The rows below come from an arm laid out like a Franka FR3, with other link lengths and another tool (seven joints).
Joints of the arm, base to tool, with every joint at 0 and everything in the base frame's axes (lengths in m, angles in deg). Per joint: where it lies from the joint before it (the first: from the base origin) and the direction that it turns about. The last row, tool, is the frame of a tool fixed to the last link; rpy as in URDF.
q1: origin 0 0 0.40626 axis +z
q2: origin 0 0 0 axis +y
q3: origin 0 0 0.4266 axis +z
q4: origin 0.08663 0 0 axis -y
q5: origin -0.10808 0 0.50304 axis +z
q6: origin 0 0 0 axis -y
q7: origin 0.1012 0 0 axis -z
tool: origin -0.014 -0.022 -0.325 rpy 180 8.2 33.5
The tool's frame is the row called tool.
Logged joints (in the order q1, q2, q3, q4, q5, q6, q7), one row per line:
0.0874 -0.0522 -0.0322 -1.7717 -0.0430 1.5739 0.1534
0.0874 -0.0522 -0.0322 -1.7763 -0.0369 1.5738 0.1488
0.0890 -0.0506 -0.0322 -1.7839 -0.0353 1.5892 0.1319
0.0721 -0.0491 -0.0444 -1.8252 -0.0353 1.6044 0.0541
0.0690 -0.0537 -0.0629 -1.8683 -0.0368 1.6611 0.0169
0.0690 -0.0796 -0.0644 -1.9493 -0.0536 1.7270 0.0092
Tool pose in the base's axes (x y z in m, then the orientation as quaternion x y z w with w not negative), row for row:
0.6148 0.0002 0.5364 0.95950 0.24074 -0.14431 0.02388
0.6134 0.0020 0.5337 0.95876 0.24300 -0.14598 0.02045
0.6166 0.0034 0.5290 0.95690 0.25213 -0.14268 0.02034
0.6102 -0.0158 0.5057 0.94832 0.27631 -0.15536 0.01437
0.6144 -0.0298 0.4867 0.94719 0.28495 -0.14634 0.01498
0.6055 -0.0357 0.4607 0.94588 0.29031 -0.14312 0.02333
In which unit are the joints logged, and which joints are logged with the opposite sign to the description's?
The joints are logged in radians. Opposite sign: none.
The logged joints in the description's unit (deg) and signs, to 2 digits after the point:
5.01 -2.99 -1.84 -101.51 -2.46 90.18 8.79
5.01 -2.99 -1.84 -101.77 -2.11 90.17 8.53
5.10 -2.90 -1.84 -102.21 -2.02 91.05 7.56
4.13 -2.81 -2.54 -104.58 -2.02 91.93 3.10
3.95 -3.08 -3.60 -107.05 -2.11 95.17 0.97
3.95 -4.56 -3.69 -111.69 -3.07 98.95 0.53

